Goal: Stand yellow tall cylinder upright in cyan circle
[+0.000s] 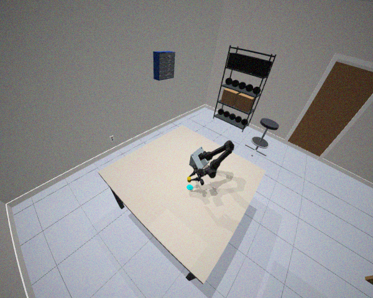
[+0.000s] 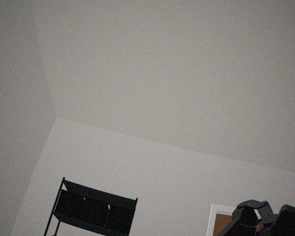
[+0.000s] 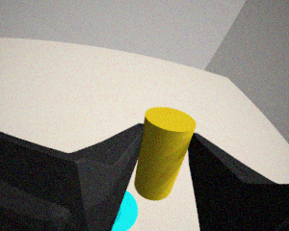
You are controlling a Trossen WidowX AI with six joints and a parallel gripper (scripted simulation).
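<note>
The cyan circle is 2 cm behind my gripper tip, 1 cm to the left of it and 14 cm below it. The rest, counted from my gripper tip: yellow tall cylinder 1 cm behind, 2 cm below.
</note>
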